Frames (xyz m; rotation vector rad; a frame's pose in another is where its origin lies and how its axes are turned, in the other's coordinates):
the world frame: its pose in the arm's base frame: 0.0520 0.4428 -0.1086 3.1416 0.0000 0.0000
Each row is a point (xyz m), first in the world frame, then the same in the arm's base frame.
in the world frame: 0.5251 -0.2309 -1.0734
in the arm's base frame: 0.5771 0.6737 0.9648
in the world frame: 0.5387 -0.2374 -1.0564
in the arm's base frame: 0.5907 0.6802 0.9478
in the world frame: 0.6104 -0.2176 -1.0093
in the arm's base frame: 0.6624 0.6604 0.9007
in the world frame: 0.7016 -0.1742 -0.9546
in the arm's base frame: 0.7536 0.6170 0.8460
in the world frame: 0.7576 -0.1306 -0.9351
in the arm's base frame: 0.8096 0.5734 0.8265
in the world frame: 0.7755 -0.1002 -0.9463
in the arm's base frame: 0.8275 0.5430 0.8377
